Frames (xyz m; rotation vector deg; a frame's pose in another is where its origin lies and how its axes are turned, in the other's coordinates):
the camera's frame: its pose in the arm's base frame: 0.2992 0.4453 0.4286 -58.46 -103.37 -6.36
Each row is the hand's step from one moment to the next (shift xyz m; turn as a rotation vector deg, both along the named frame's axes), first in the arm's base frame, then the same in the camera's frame.
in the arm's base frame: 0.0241 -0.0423 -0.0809 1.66 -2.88 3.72
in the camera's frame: -0.0926 0.0187 0.0003 1.08 -2.05 -4.42
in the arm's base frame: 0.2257 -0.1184 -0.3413 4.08 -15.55 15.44
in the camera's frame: -0.3707 0.2015 -0.0584 2.71 -12.71 -18.11
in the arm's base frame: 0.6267 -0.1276 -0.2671 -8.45 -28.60 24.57
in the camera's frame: -0.3670 0.4418 -0.3880 3.92 -32.85 -19.96
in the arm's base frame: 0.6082 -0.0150 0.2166 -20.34 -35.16 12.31
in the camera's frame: 0.0883 0.3262 -0.5503 -8.25 -40.70 -8.77
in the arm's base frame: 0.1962 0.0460 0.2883 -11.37 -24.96 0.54
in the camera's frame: 0.2330 0.0587 -0.2569 -12.80 -23.84 -4.51
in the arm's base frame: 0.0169 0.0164 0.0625 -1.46 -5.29 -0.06
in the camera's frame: 0.0575 -0.0006 -0.0340 -2.97 -4.34 -1.56
